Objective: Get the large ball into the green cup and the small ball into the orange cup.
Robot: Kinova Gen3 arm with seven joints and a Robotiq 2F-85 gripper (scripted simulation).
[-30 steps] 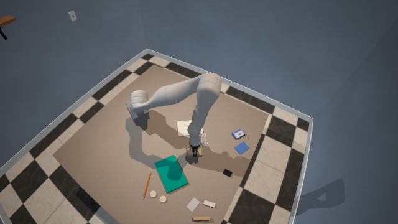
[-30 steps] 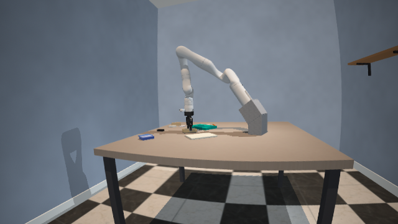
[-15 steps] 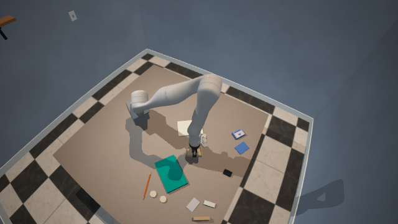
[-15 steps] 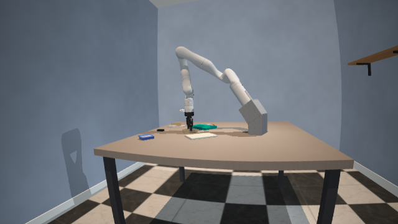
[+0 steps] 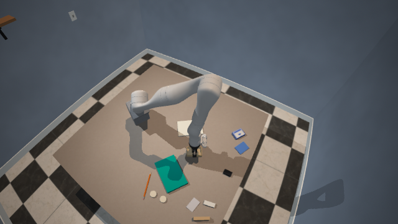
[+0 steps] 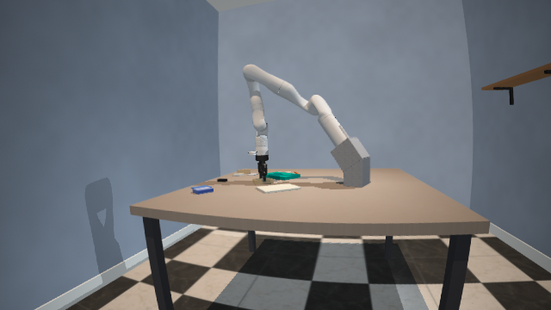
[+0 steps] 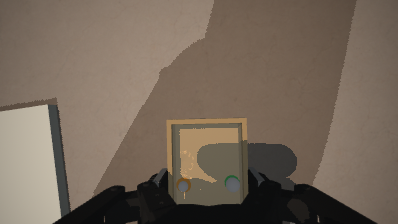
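My gripper is now 2 cm above the covered wooden puzzle. Also, from my hand: teal book 4 cm behind, 22 cm to the right, 1 cm below; cream pad 14 cm behind, 16 cm to the left, 2 cm below; black block 28 cm ahead, 1 cm to the right, 2 cm below.
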